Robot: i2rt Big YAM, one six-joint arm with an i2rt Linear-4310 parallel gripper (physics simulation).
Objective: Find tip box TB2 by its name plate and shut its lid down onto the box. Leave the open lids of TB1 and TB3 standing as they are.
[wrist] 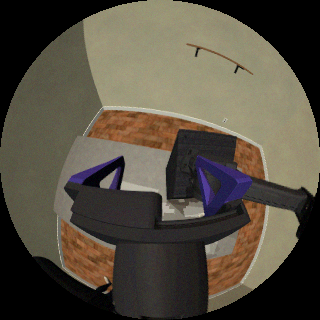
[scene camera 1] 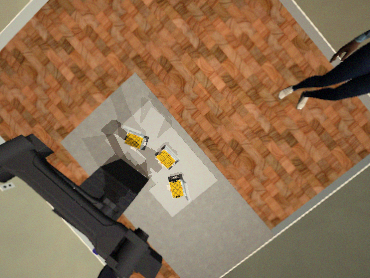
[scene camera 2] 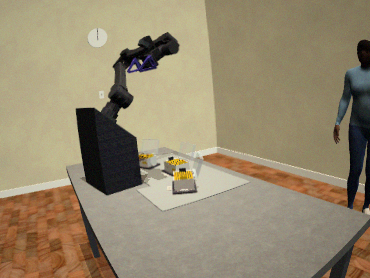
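Seen in the pictures: gripper, fingertip midpoint: [wrist: 159, 159] [scene camera 2: 133, 71]; arm's base at its link origin: [scene camera 1: 104, 210] [scene camera 2: 105, 120].
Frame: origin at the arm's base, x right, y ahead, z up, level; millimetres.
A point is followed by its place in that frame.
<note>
Three tip boxes with yellow tips stand on the pale mat, each with a clear lid standing open. One box [scene camera 1: 134, 140] [scene camera 2: 146, 160] {x -199, y 223, z -277 mm} is nearest the base side at the back, one box [scene camera 1: 166, 159] {x -33, y 349, z -269 mm} [scene camera 2: 175, 164] {x -3, y 327, z -269 mm} is in the middle, and one box [scene camera 1: 176, 189] {x 186, y 294, z -269 mm} [scene camera 2: 184, 177] {x 238, y 281, z -258 mm} is nearest scene camera 2. The name plates are too small to read, so I cannot tell which is TB2. My gripper [scene camera 2: 142, 65] [wrist: 159, 159] {x 113, y 131, z 206 mm} is open and empty, high above the table and well away from the boxes. In the wrist view my own gripper body hides the boxes.
The black base block [scene camera 1: 115, 185] {x -76, y 71, z -77 mm} [scene camera 2: 110, 155] {x 86, y -4, z -150 mm} [wrist: 210, 142] {x -23, y -70, z 47 mm} stands on the grey table [scene camera 1: 220, 240] {x 720, y 350, z -329 mm} [scene camera 2: 250, 225] {x 638, y 349, z -329 mm} beside the pale mat [scene camera 1: 200, 175] {x 207, y 486, z -326 mm} [scene camera 2: 220, 185] {x 257, y 442, z -326 mm}. A person [scene camera 1: 335, 82] [scene camera 2: 357, 105] stands on the wooden floor, away from the table.
</note>
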